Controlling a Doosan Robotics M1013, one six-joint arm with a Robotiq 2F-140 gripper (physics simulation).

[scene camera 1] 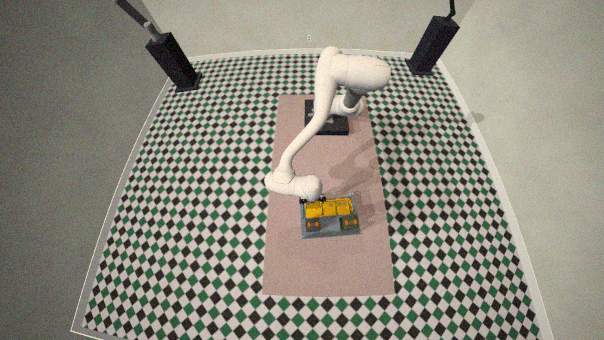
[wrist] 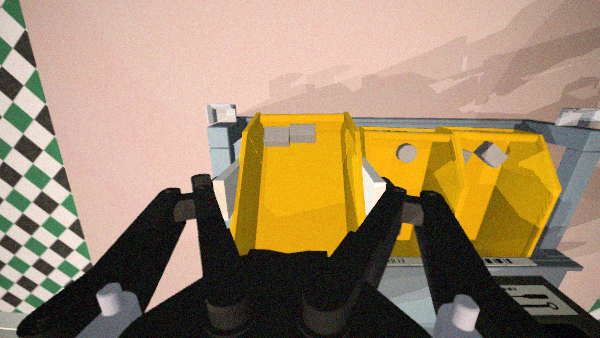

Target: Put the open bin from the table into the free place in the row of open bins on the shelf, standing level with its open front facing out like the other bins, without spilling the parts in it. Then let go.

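Observation:
My gripper is shut on the open bin, one pale pad against each side wall. The bin is yellow and holds two grey blocks at its back wall. It is at the left end of the row, beside two other yellow bins with grey parts in them. Its back edge shows a little farther back than theirs in the wrist view. The row is on the blue-grey shelf. The held bin's front and underside are hidden by the gripper, so whether it rests on the shelf cannot be told.
Dark boxes with orange marks stand at the front of the shelf unit. Grey shelf posts with white tops rise at the back corners. The pinkish table surrounds the unit.

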